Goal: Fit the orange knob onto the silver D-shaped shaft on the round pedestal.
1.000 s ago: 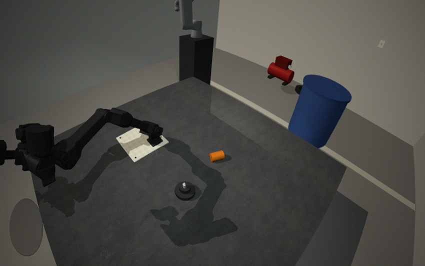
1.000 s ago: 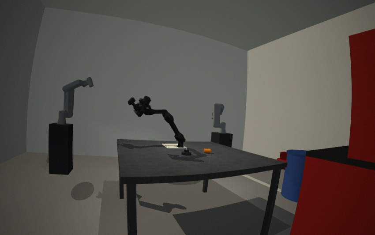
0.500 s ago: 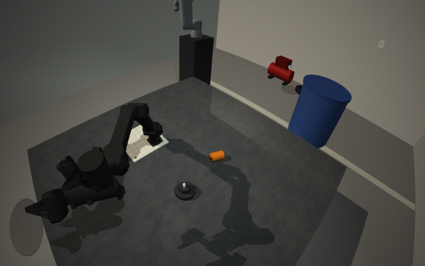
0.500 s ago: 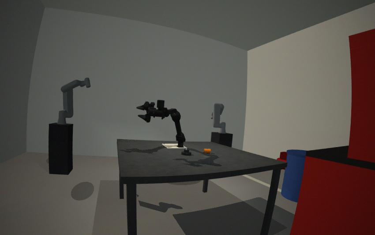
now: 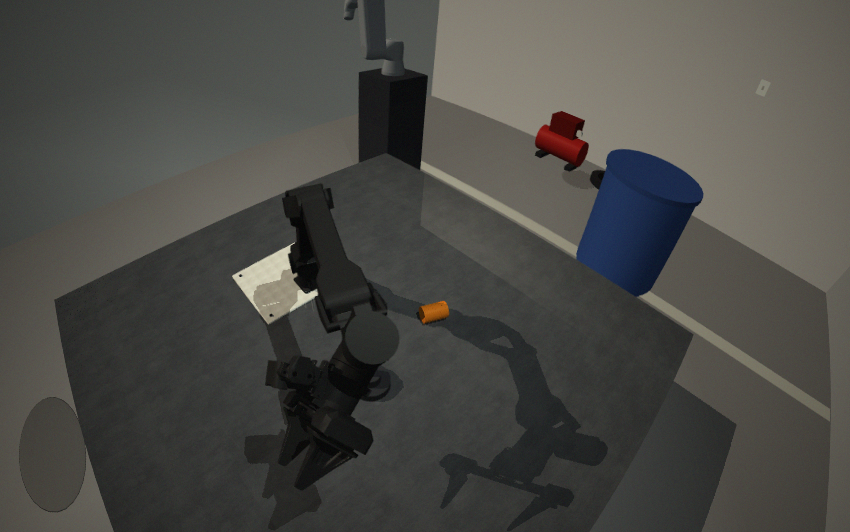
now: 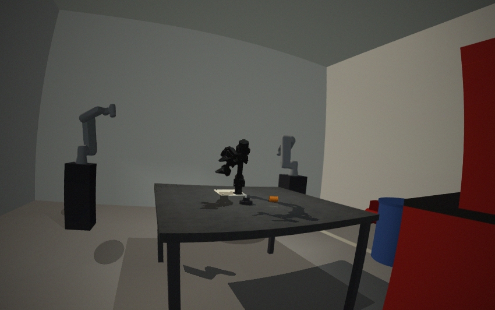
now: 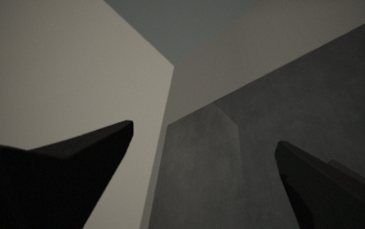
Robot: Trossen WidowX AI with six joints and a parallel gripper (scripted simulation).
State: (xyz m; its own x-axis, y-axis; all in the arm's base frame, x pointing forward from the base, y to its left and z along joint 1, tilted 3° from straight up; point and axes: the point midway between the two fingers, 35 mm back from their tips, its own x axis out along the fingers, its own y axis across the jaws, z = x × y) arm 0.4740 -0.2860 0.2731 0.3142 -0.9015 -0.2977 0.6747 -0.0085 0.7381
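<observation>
Right now the orange knob is 47 cm to the left of my gripper tip, 22 cm below it and 21 cm behind it. Also, from my gripper tip: round black pedestal 25 cm to the left, 21 cm below, 16 cm behind.
</observation>
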